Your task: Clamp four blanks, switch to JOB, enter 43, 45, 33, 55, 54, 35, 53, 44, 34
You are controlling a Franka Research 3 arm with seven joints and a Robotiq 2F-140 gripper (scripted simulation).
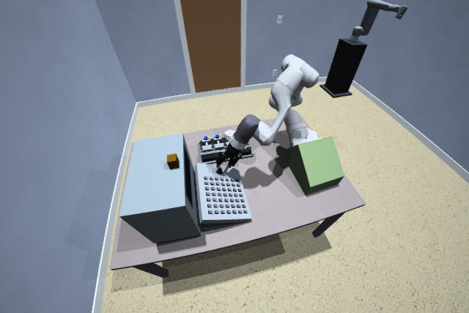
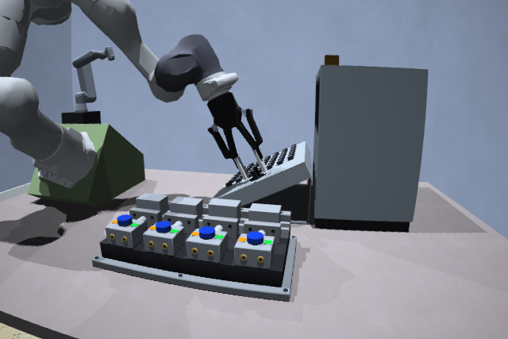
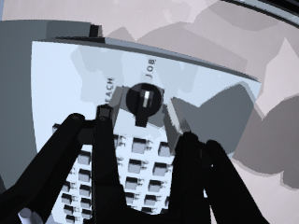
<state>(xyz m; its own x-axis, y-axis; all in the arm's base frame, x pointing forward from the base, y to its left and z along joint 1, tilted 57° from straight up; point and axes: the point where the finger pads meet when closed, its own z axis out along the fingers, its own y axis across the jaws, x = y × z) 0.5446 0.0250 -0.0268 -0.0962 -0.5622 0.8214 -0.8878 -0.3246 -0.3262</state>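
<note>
The selector knob is 2 cm below my hand, 1 cm to the right of it and 1 cm ahead of it. Also, from my hand: keypad 11 cm to the left, 7 cm below, 4 cm ahead; key 13 cm to the left, 5 cm below, 1 cm behind.
</note>
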